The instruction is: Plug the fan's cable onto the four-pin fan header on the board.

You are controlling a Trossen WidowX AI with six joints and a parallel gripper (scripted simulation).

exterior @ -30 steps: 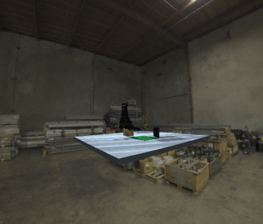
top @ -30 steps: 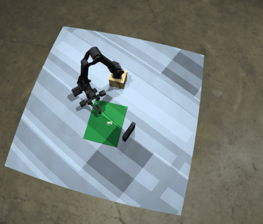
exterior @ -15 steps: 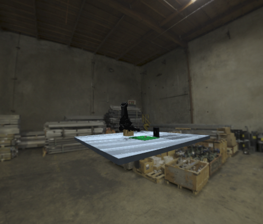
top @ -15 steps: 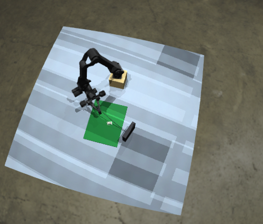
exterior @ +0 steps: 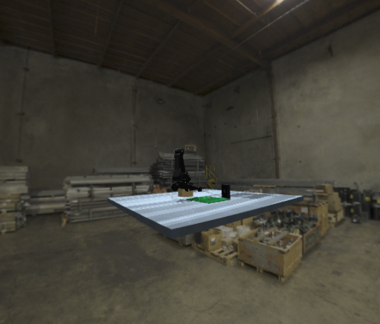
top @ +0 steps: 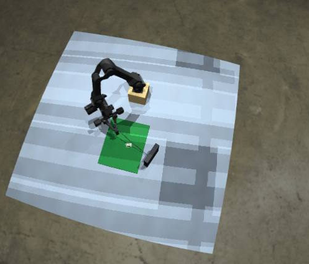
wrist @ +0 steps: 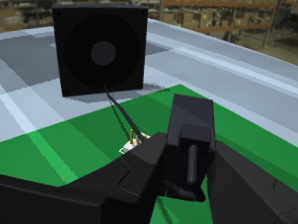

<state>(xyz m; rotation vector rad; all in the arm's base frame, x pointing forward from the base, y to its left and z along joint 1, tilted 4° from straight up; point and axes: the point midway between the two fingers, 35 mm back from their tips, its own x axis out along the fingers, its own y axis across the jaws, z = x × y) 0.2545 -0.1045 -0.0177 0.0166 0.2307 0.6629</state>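
Now: gripper tip 50 mm short of the green board, 50 mm to the right of it and 110 mm above it. The rest, counted from my gripper tip: black plug: 10 mm ahead, 10 mm below; fan: 110 mm ahead, 210 mm to the left, 40 mm below.
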